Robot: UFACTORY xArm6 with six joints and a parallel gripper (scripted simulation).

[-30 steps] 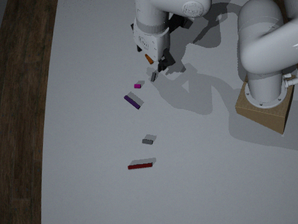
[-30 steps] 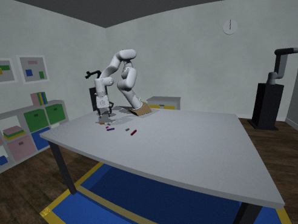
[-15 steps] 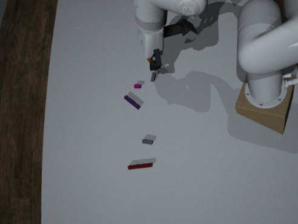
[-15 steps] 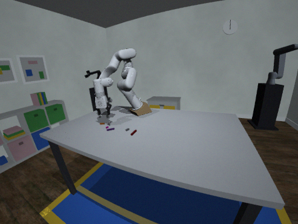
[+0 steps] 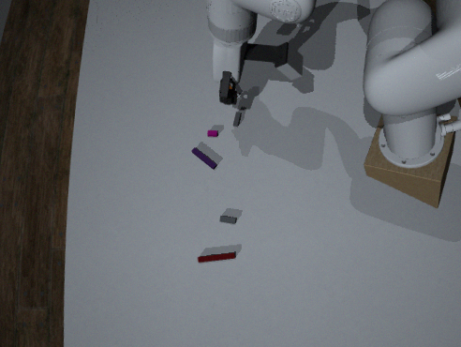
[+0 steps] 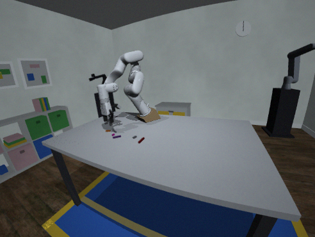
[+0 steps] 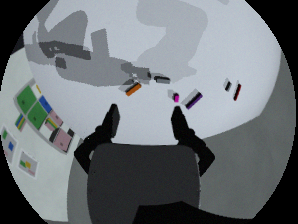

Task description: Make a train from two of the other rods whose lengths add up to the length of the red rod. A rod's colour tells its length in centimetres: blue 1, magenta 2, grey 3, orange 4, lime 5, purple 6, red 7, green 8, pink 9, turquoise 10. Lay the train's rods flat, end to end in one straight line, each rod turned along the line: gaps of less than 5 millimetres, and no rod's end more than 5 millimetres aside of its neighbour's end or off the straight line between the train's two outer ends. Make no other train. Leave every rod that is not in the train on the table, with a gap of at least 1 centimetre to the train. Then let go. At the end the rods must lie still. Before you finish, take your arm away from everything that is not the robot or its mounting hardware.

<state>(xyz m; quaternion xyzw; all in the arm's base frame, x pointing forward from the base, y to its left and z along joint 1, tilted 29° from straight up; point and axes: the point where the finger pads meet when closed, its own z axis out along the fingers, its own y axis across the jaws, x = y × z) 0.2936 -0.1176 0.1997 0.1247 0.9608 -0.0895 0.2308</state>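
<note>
Right now my hand is 90 mm above the orange rod and 30 mm to the left of it. The rest, counted from my hand: red rod: 320 mm to the left, 90 mm below, 80 mm ahead; then magenta rod: 90 mm below, 70 mm to the left, 50 mm ahead; then purple rod: 120 mm to the left, 90 mm below, 80 mm ahead.
</note>
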